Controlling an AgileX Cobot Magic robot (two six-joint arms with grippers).
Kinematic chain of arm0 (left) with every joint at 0, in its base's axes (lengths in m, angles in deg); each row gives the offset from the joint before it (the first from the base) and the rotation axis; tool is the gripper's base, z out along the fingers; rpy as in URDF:
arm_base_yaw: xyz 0 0 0.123 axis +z
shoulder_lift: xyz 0 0 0 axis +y
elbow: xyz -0.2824 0 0.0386 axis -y
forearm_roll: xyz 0.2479 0 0.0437 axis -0.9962 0 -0.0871
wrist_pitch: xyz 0 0 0 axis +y
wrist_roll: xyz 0.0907 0 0.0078 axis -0.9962 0 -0.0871
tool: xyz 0 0 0 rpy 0 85 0
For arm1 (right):
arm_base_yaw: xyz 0 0 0.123 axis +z
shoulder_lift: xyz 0 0 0 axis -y
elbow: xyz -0.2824 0 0.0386 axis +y
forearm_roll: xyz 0.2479 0 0.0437 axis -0.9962 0 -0.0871
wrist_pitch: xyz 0 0 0 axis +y
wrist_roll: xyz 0.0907 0 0.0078 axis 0.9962 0 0.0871
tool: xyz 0 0 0 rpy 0 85 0
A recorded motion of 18 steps. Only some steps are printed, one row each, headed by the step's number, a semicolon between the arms.
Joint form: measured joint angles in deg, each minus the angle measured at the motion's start. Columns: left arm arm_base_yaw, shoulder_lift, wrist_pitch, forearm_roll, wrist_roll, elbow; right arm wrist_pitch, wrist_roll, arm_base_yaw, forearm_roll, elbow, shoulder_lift.
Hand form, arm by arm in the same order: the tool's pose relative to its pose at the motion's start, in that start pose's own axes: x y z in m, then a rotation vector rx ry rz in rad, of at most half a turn. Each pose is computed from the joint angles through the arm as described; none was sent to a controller.
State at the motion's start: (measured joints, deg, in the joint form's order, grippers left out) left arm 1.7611 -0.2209 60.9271 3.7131 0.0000 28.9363; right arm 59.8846 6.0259 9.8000 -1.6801 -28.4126 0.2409
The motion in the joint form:
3: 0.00 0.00 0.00 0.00 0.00 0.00; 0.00 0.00 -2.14 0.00 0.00 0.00
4: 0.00 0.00 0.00 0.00 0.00 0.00; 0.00 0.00 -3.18 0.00 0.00 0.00
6: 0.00 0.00 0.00 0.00 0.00 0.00; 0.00 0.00 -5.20 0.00 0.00 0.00
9: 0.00 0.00 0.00 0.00 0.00 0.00; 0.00 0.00 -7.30 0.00 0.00 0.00
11: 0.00 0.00 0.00 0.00 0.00 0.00; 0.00 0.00 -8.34 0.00 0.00 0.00
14: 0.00 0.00 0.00 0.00 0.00 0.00; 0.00 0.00 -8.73 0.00 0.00 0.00
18: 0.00 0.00 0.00 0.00 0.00 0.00; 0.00 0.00 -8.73 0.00 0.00 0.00
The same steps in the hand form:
3: 0.0000 0.0000 0.0000 0.0000 0.0000 0.0000; 0.0000 0.0002 0.0001 0.0332 -0.0044 0.0165
4: 0.0000 0.0000 0.0000 0.0000 0.0000 0.0000; 0.0000 0.0002 0.0001 0.0494 -0.0066 0.0245
6: 0.0000 0.0000 0.0000 0.0000 0.0000 0.0000; -0.0001 0.0004 0.0002 0.0807 -0.0107 0.0401
9: 0.0000 0.0000 0.0000 0.0000 0.0000 0.0000; -0.0001 0.0005 0.0003 0.1133 -0.0151 0.0563
11: 0.0000 0.0000 0.0000 0.0000 0.0000 0.0000; -0.0001 0.0006 0.0004 0.1295 -0.0172 0.0643
14: 0.0000 0.0000 0.0000 0.0000 0.0000 0.0000; -0.0001 0.0006 0.0004 0.1355 -0.0180 0.0673
18: 0.0000 0.0000 0.0000 0.0000 0.0000 0.0000; -0.0001 0.0006 0.0004 0.1355 -0.0180 0.0673

